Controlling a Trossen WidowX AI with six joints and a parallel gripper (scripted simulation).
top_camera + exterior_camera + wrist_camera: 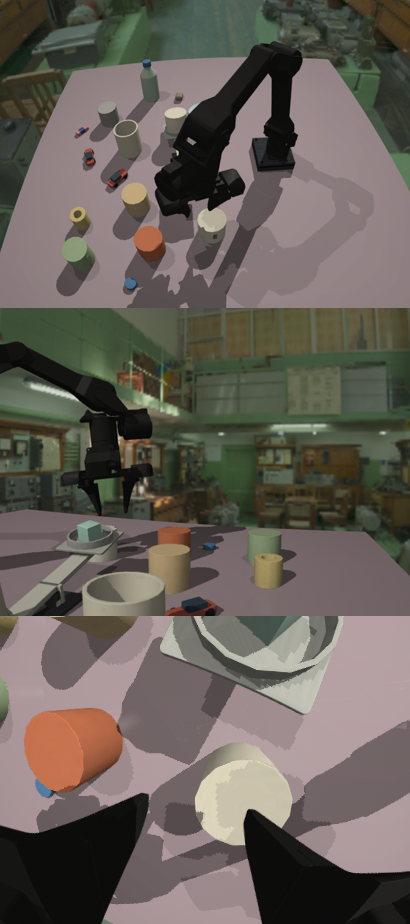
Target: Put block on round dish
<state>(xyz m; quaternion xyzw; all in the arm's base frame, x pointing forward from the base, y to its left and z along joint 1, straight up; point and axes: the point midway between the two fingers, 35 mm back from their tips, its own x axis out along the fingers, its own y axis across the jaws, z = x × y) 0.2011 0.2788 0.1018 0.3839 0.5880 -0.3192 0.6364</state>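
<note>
Right now my gripper tip is 110 mm to the left of the pale green block, 40 mm short of it and 10 mm above it. The rest, counted from my gripper tip: tan cylinder: 200 mm ahead, 60 mm below, 50 mm to the right; orange cylinder: 110 mm ahead, 90 mm to the left, 60 mm below; blue disc: 180 mm to the left, 140 mm ahead, 90 mm below.
</note>
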